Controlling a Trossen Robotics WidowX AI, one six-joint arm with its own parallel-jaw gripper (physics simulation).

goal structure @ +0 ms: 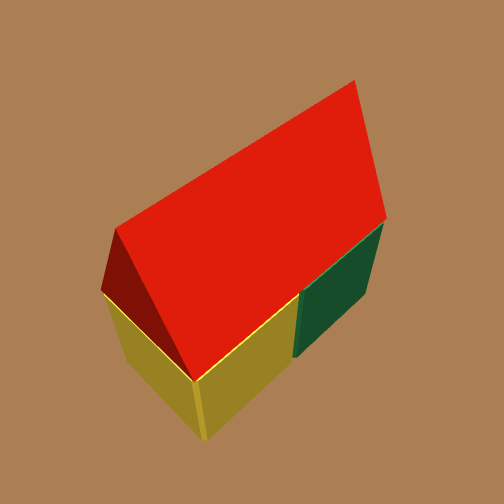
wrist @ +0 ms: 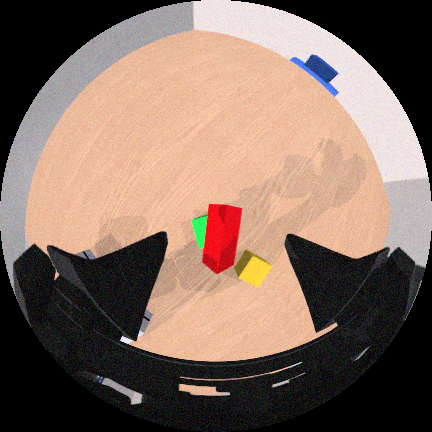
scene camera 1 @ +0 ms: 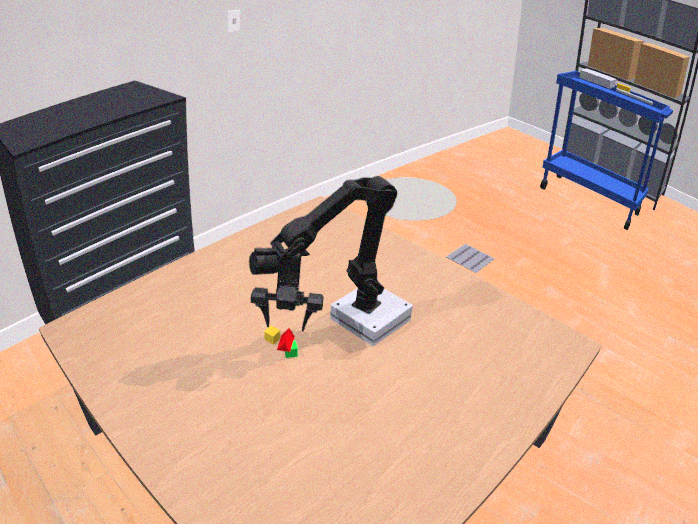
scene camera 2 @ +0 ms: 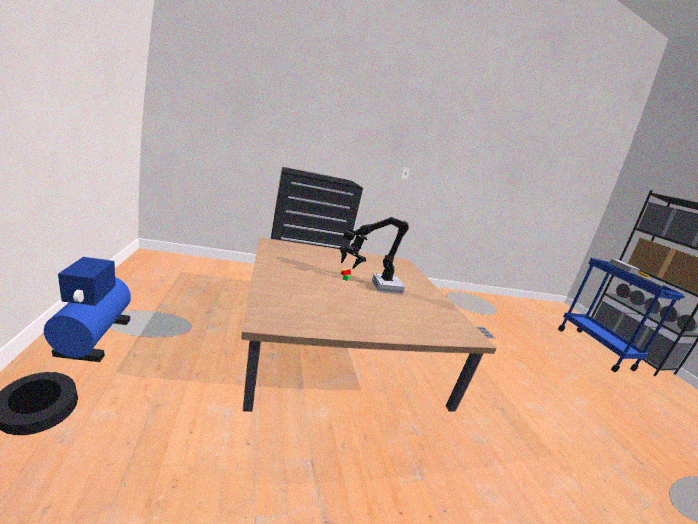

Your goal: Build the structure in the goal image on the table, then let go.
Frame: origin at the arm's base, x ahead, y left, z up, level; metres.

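Seen in the pictures: gripper, fingertip midpoint: [wrist: 228, 239] [scene camera 1: 285, 329] [scene camera 2: 347, 266]; arm's base, origin of the base link: [scene camera 1: 366, 304] [scene camera 2: 386, 278].
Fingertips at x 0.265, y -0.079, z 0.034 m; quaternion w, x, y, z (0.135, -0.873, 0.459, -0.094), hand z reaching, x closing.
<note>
Pixels of each thing's top centre, then the offset from my fingertips to it. Level surfaces: height alone.
- red elongated block, middle of its top: [wrist: 228, 241] [scene camera 1: 284, 334] [scene camera 2: 346, 269] 0.004 m back, 0.008 m right, 0.027 m down
- green block, middle of its top: [wrist: 209, 230] [scene camera 1: 290, 344] [scene camera 2: 346, 274] 0.009 m back, 0.010 m left, 0.056 m down
- yellow cube, middle of its top: [wrist: 255, 272] [scene camera 1: 272, 330] 0.019 m back, 0.067 m right, 0.056 m down
- table, its level: 0.089 m down
A red elongated block [scene camera 1: 285, 340] [scene camera 2: 346, 272] [wrist: 222, 235] rests tilted against or on a green block [scene camera 1: 291, 353] [scene camera 2: 346, 277] [wrist: 200, 231], which it partly hides. How they touch is hard to tell. A yellow cube [scene camera 1: 271, 335] [wrist: 255, 271] sits on the table [scene camera 1: 360, 439] [scene camera 2: 338, 315] [wrist: 150, 100] close beside the red block, apart from the green one. My gripper [scene camera 1: 285, 328] [scene camera 2: 347, 265] [wrist: 228, 239] is wide open and empty, pointing down above the blocks. In the wrist view the red block and the yellow cube lie between the two fingers' directions.
The arm's pale base plate [scene camera 1: 389, 315] [scene camera 2: 389, 283] stands on the table, to the right of the blocks in both scene views. A dark drawer cabinet [scene camera 1: 112, 169] [scene camera 2: 321, 207] stands behind the table. A blue cart [scene camera 1: 592, 179] and a blue compressor [scene camera 2: 87, 282] stand on the floor.
</note>
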